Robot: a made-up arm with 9 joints. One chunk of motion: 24 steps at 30 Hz.
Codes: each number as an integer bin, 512 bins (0 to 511) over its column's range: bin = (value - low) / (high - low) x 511, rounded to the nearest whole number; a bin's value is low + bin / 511 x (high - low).
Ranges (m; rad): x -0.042..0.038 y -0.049..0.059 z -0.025..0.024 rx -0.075..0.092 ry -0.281..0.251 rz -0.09..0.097
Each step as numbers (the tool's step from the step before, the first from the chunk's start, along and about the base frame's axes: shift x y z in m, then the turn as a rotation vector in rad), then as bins.
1 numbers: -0.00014 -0.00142 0.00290 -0.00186 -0.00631 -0.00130
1 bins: 267 225 291 224 264 242
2 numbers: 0.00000 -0.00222 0.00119 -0.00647 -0.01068 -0.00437
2 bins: 268 221 273 210 260 234
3 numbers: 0.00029 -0.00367 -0.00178 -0.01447 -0.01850 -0.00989
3 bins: 270 214 242 185 252 219
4 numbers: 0.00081 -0.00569 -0.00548 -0.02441 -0.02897 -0.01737
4 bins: 273 205 204 155 242 198
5 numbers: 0.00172 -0.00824 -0.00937 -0.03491 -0.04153 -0.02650
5 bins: 279 193 163 123 230 174
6 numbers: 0.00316 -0.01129 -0.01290 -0.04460 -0.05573 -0.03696
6 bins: 288 178 126 93 216 145
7 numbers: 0.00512 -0.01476 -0.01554 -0.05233 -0.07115 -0.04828
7 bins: 301 162 99 69 202 114
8 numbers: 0.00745 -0.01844 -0.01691 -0.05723 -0.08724 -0.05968
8 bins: 316 145 84 54 186 83
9 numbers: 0.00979 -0.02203 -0.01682 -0.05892 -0.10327 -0.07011
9 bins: 331 128 85 49 171 54
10 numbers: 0.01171 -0.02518 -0.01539 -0.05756 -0.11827 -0.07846
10 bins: 343 113 100 53 156 32
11 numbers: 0.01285 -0.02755 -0.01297 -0.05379 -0.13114 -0.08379
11 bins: 350 101 125 65 144 17
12 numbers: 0.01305 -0.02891 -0.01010 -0.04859 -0.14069 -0.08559
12 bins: 352 95 155 81 135 12
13 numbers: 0.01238 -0.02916 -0.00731 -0.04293 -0.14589 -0.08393
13 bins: 347 94 184 98 130 17
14 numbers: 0.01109 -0.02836 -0.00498 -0.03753 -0.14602 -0.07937
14 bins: 339 98 209 115 130 29
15 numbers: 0.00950 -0.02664 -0.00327 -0.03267 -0.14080 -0.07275
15 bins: 329 106 227 130 135 47
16 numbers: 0.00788 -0.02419 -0.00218 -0.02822 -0.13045 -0.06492
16 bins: 319 117 238 143 145 69
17 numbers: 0.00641 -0.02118 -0.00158 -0.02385 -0.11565 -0.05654
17 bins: 309 132 244 157 159 91
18 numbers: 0.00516 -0.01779 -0.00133 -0.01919 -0.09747 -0.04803
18 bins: 301 148 247 171 176 115
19 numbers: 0.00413 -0.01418 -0.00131 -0.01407 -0.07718 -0.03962
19 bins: 295 165 247 186 196 138
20 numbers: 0.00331 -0.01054 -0.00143 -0.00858 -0.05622 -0.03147
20 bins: 289 182 246 203 216 160
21 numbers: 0.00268 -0.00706 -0.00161 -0.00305 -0.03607 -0.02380
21 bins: 285 198 244 220 235 181
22 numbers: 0.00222 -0.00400 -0.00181 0.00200 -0.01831 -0.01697
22 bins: 282 213 242 236 252 200
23 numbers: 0.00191 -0.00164 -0.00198 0.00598 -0.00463 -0.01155
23 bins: 280 224 240 248 265 214
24 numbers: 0.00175 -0.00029 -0.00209 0.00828 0.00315 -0.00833
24 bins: 279 230 239 255 273 223
